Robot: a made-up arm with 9 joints.
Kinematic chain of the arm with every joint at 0, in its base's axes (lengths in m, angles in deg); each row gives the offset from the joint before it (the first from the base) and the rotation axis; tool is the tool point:
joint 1: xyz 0 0 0.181 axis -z
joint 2: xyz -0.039 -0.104 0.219 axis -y
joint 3: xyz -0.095 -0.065 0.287 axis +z
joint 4: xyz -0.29 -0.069 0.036 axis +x
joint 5: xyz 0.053 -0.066 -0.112 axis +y
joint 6: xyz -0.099 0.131 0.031 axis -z
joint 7: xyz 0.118 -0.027 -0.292 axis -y
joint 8: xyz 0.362 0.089 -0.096 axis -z
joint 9: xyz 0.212 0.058 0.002 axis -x
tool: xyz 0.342 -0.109 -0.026
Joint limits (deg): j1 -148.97..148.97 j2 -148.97..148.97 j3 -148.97..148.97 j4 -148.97..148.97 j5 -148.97..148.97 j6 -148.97..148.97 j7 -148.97..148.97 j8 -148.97..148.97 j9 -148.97..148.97
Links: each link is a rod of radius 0.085 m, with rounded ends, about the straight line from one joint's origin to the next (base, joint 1, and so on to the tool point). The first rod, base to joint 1, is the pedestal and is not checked.
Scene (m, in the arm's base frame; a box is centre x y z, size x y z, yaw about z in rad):
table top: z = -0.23
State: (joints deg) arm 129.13 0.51 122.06 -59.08 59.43 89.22 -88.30 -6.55 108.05
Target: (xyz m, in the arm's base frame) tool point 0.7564 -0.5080 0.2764
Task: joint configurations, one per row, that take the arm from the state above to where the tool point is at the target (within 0.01 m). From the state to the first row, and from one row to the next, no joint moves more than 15 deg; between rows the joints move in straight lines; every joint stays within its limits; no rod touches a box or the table.
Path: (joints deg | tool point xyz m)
1: 120.47 1.17 128.79 -59.38 46.98 87.55 -86.62 -15.10 109.60 | -0.8671 -0.9305 0.3238
2: 111.81 1.82 135.51 -59.68 34.53 85.87 -84.95 -23.65 111.15 | -0.2377 -1.1135 0.2730
3: 103.15 2.48 142.24 -59.98 22.08 84.20 -83.27 -32.20 112.71 | 0.3634 -0.9456 0.2587
4: 94.49 3.14 148.97 -60.28 9.63 82.53 -81.59 -40.75 114.26 | 0.7565 -0.5079 0.2765

